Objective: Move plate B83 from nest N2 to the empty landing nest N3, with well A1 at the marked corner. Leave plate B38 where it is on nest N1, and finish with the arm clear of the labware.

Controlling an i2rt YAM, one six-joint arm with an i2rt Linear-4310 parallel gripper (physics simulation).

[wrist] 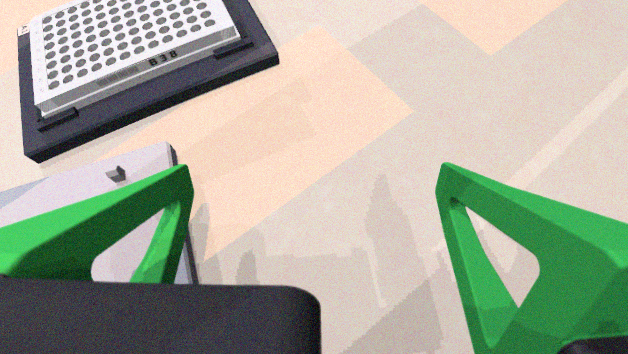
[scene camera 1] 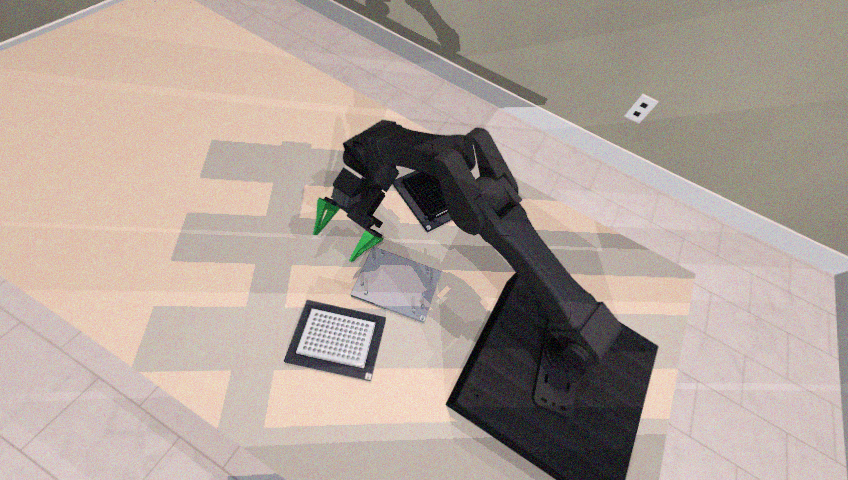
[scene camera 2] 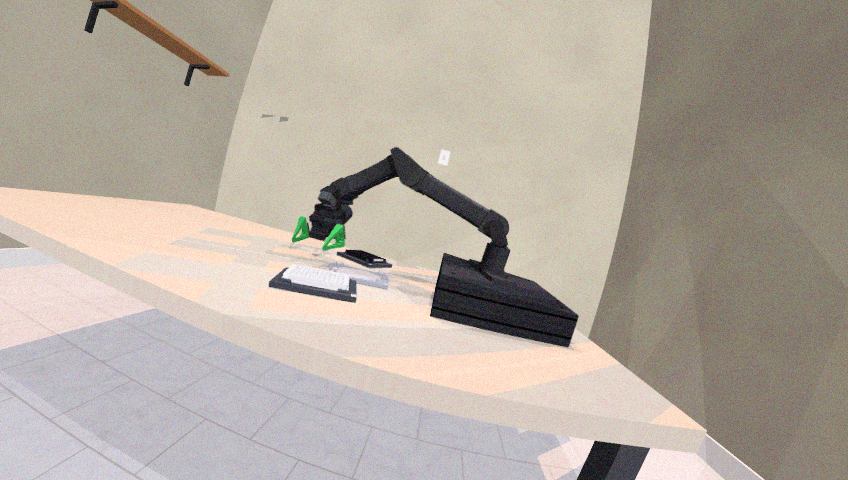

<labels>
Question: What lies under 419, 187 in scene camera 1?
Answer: A black plate.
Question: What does my gripper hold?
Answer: Nothing.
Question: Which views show my gripper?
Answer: The wrist view, scene camera 1 and scene camera 2: all of them.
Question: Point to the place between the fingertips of my gripper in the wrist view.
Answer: At 314, 177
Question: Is my gripper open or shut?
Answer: Open.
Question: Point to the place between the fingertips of my gripper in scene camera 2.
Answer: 307, 244
</labels>
